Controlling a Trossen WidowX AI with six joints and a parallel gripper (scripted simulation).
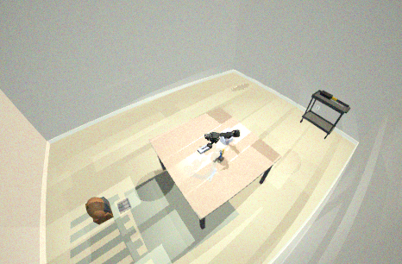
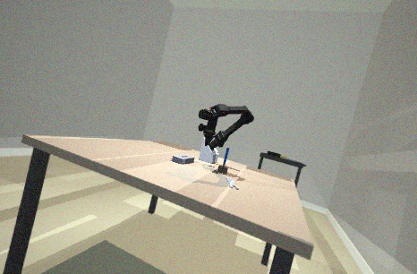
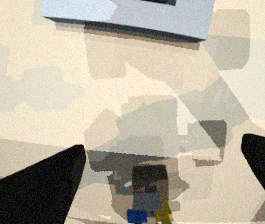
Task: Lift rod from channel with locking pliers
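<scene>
Right now my gripper tip is 14 cm to the right of the grey link bar, 4 cm above it and 2 cm past it. The rest, counted from my gripper tip: rod: 13 cm below, 12 cm to the right, 5 cm ahead; channel block: 12 cm below, 11 cm to the right, 5 cm ahead; yellow handle: 13 cm to the left, 5 cm behind, 4 cm below.
</scene>
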